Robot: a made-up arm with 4 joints. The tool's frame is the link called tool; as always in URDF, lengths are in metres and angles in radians.
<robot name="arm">
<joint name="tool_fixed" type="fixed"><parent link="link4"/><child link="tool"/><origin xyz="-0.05 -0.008 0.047" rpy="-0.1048 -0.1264 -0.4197"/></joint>
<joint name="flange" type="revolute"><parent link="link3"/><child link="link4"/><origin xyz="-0.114 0.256 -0.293"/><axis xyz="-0.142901 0.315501 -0.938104"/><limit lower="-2.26" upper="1.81" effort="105" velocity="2.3"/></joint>
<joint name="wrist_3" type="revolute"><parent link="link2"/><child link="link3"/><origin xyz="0.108 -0.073 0.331"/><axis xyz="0 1 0"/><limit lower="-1.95" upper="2.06" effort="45" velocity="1.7"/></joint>
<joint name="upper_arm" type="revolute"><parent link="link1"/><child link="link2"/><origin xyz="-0.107 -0.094 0.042"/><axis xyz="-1 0 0"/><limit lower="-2.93" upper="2.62" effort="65" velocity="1.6"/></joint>
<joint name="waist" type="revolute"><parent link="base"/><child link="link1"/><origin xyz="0.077 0.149 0.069"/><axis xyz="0 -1 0"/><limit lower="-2.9" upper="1.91" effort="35" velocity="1.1"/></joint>
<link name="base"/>
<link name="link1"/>
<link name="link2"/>
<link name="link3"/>
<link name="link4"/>
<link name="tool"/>
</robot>
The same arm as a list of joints. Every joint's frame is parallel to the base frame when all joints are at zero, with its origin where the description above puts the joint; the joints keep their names.
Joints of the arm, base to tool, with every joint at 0 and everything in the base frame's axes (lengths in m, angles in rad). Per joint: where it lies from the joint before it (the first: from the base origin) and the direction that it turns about. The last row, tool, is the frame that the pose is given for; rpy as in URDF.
waist: axis 0 -1 0 offset 0.077 0.149 0.069
upper_arm: axis -1 0 0 offset -0.107 -0.094 0.042
wrist_3: axis 0 1 0 offset 0.108 -0.073 0.331
flange: axis -0.142901 0.315501 -0.938104 offset -0.114 0.256 -0.293
tool: offset -0.05 -0.008 0.047 rpy -0.1048 -0.1264 -0.4197
Joint limits (rad, base to tool): -2.9..1.91 -2.93..2.62 -1.95..2.06 -2.26..1.81

